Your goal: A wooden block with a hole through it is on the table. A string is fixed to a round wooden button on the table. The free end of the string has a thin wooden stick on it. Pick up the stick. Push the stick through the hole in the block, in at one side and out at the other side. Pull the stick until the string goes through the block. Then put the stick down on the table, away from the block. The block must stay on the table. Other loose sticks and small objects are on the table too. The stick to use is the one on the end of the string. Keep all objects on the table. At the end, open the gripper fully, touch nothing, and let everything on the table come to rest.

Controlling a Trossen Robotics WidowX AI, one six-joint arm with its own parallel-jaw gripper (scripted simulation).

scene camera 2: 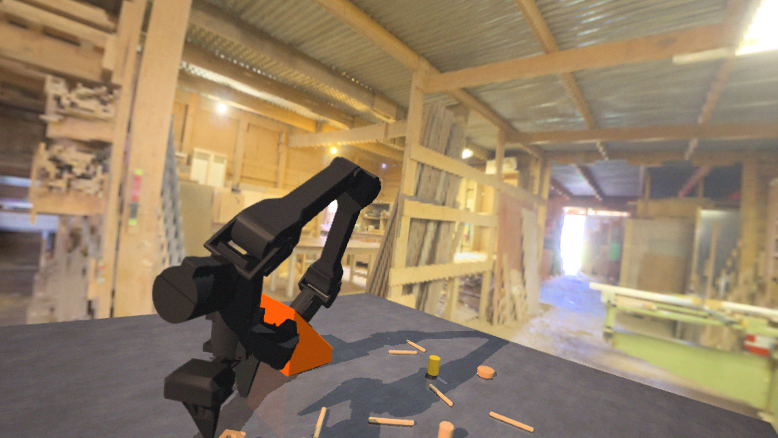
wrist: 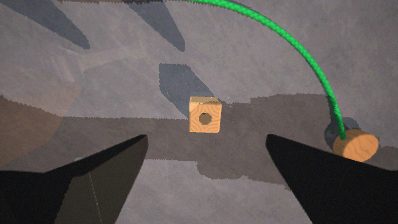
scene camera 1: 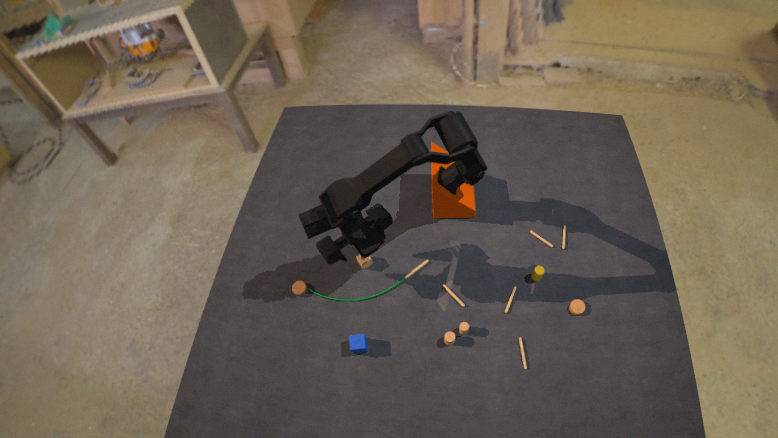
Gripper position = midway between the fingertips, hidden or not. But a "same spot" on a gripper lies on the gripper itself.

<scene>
my gripper: scene camera 2; wrist; scene camera 1 360,250
same spot on my gripper: (wrist: 103,180) = (scene camera 2: 250,367)
</scene>
